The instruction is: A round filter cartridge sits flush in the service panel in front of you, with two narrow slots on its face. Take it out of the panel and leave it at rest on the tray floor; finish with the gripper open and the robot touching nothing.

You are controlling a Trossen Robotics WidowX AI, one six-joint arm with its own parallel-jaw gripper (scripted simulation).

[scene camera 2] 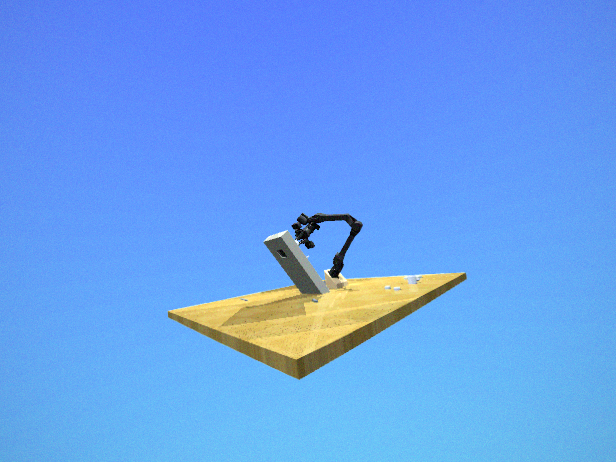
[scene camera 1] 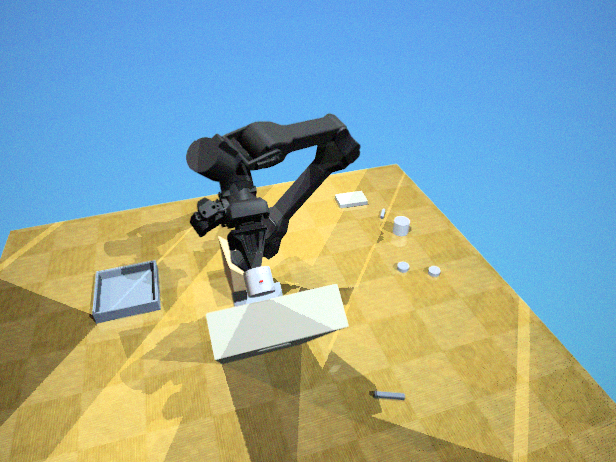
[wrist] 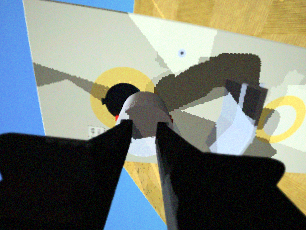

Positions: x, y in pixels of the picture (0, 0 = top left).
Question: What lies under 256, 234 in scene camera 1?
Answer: The gripper.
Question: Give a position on a filter cartridge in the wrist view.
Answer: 146, 109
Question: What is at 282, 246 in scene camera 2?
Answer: A service panel.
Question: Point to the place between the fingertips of the gripper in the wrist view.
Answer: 144, 125
